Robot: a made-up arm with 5 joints.
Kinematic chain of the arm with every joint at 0, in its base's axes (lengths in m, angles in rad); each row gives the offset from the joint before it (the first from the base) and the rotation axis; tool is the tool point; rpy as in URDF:
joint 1: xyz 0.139 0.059 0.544 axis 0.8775 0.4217 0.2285
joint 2: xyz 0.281 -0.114 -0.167 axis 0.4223 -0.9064 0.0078
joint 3: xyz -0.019 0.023 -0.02 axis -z
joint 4: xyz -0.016 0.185 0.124 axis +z
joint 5: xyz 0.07 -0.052 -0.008 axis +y
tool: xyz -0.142 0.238 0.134 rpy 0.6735 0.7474 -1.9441
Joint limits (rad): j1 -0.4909..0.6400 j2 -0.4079..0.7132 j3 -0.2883..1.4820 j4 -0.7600..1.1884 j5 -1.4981..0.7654
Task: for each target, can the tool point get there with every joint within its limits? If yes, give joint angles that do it. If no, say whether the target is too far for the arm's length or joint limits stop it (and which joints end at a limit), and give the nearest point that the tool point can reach.
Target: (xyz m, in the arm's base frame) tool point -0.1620 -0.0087 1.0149
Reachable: no: joint limits stop it (at a limit: joint 1, joint 3, joint 5) | nearest point 0.0743 0.1384 0.6811 | short by 0.435 m
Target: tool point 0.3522 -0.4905 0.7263
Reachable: no: joint limits stop it (at a limit: joint 2, joint 3, joint 4, joint 5) | nearest point 0.4767 -0.2634 0.7262 | short by 0.259 m
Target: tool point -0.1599 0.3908 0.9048
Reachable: no: joint limits stop it (at a limit: joint 2, joint 3, joint 5) | nearest point 0.0712 0.1860 0.6735 | short by 0.386 m
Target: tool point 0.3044 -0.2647 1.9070
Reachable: no: too far | nearest point 0.4282 -0.0963 0.9490 | short by 0.981 m
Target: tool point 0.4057 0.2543 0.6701
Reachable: yes | joints 0.4974 0.2666 0.8289 0.7170 -0.0883
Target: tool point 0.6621 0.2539 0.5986
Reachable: yes | joints 0.5164 -0.0735 0.5381 -0.5624 0.4719
